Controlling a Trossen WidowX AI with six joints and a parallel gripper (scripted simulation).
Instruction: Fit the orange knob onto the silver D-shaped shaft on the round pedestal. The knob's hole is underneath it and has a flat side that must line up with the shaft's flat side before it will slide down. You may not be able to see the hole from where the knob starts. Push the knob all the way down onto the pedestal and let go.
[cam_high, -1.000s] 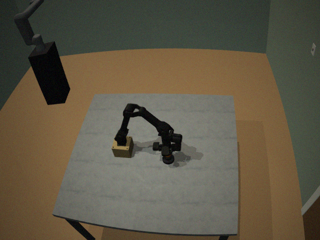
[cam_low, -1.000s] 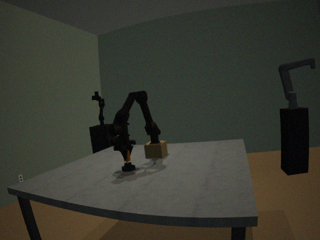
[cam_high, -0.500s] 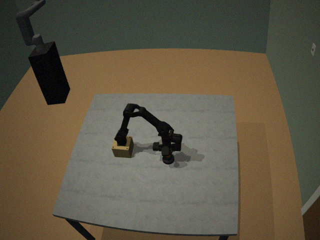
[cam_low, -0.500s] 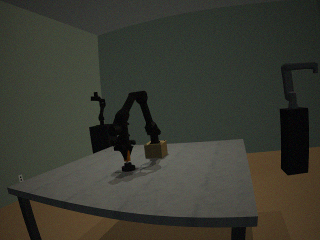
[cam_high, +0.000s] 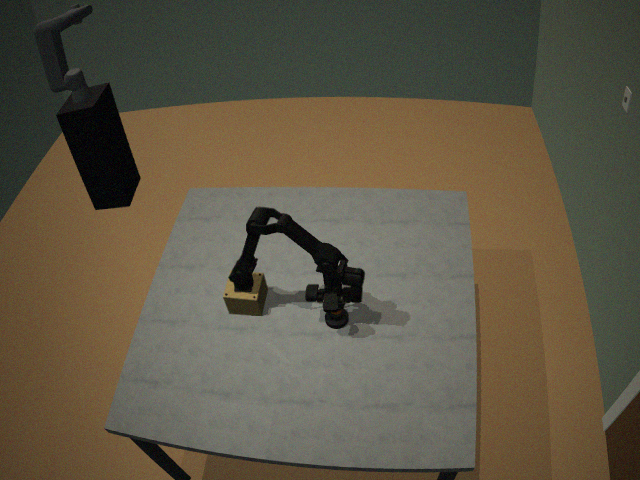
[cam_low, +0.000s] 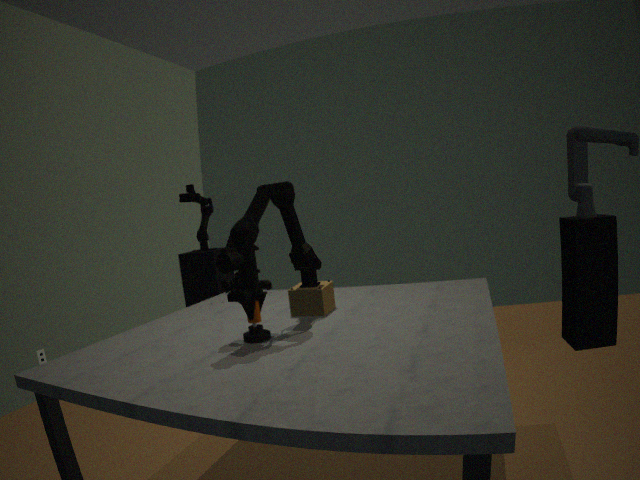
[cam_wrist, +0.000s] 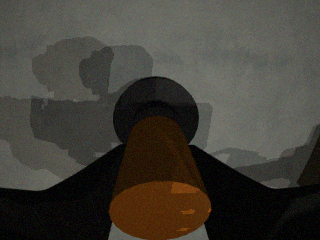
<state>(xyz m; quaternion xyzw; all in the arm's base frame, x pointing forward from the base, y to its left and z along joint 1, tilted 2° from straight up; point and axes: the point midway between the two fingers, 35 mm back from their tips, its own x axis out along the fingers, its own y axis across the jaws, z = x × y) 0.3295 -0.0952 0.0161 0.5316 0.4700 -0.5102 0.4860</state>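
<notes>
The orange knob is 30 mm above my gripper tip. The rest, counted from my gripper tip: round pedestal: 40 mm below.
</notes>
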